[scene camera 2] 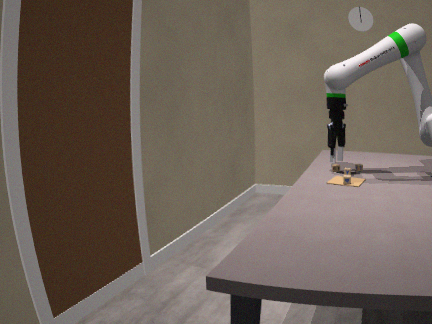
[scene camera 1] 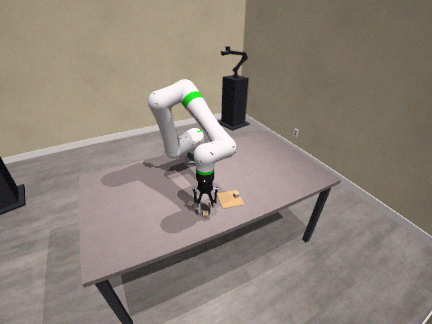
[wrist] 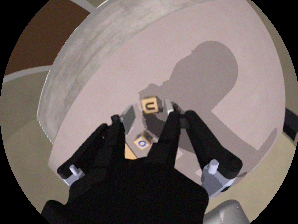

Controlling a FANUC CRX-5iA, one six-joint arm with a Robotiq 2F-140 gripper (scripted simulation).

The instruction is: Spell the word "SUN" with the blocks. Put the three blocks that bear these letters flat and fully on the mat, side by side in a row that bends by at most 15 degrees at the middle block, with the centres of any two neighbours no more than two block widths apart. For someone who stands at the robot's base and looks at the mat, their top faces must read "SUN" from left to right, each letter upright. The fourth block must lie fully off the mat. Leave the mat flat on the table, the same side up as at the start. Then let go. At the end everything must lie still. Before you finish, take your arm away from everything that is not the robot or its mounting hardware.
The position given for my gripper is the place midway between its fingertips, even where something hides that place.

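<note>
Scene camera 2 shows my gripper [scene camera 2: 336,161]; the wrist view also shows the gripper [wrist: 149,108].
</note>
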